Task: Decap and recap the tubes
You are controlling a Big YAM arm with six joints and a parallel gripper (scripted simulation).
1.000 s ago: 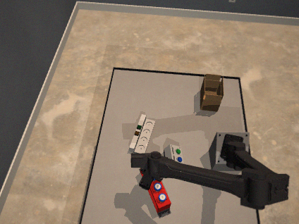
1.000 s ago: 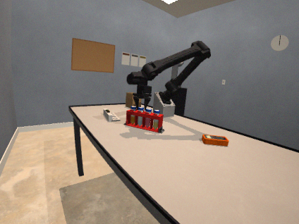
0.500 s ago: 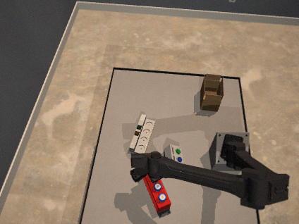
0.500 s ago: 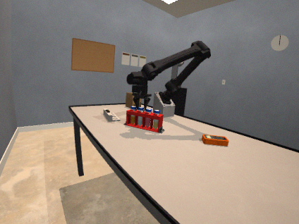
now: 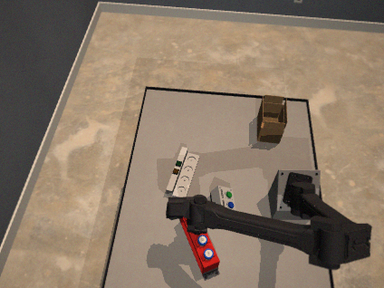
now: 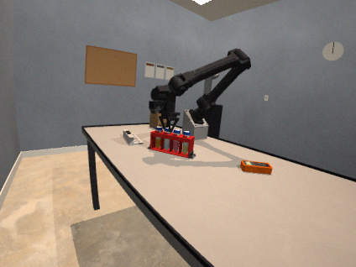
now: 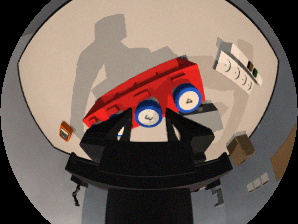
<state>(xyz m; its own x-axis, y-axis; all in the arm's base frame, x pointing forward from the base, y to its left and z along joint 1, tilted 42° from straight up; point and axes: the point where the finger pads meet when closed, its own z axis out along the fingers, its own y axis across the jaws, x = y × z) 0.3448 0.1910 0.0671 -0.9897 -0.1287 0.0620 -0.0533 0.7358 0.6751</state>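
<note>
My gripper is now 30 mm short of the blue tube cap and 40 mm to the left of it. The rest, counted from my hand: green key 110 mm behind, 170 mm to the right, 50 mm below; key housing 90 mm behind, 150 mm to the right, 60 mm below; blue key 120 mm behind, 130 mm to the right, 50 mm below.
</note>
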